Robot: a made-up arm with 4 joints.
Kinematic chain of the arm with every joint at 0, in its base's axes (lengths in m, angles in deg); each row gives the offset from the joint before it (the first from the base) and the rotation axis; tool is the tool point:
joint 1: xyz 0 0 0.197 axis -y
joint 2: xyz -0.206 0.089 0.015 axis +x
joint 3: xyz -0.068 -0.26 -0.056 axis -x
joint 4: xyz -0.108 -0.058 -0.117 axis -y
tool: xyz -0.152 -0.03 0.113
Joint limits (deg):
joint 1: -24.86..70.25
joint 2: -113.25..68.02
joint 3: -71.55..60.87
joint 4: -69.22..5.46
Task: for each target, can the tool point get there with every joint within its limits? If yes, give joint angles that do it. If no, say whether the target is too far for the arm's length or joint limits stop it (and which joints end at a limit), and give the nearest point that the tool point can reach.
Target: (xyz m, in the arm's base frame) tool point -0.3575 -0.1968 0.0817
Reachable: yes | joints 36.24 -10.48 30.58 -61.11
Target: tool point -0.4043 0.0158 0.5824
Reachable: yes | joints -8.69 -70.09 27.70 -29.76
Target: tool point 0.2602 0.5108 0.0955
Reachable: no: joint limits stop it (at a limit: joint 1, joint 2, joint 3, joint 4) | nearest point 0.2213 0.0683 -0.2334 | short by 0.553 m
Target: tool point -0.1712 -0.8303 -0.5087
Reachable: no: too far | nearest point -0.1645 -0.2652 -0.3220 | short by 0.595 m
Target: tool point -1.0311 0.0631 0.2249
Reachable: no: too far | nearest point -0.6581 0.0727 0.2148 | short by 0.373 m
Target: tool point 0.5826 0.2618 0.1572
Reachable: no: joint limits stop it (at a limit: joint 1, joint 2, joint 3, joint 4) | nearest point 0.2213 0.0683 -0.2334 | short by 0.566 m
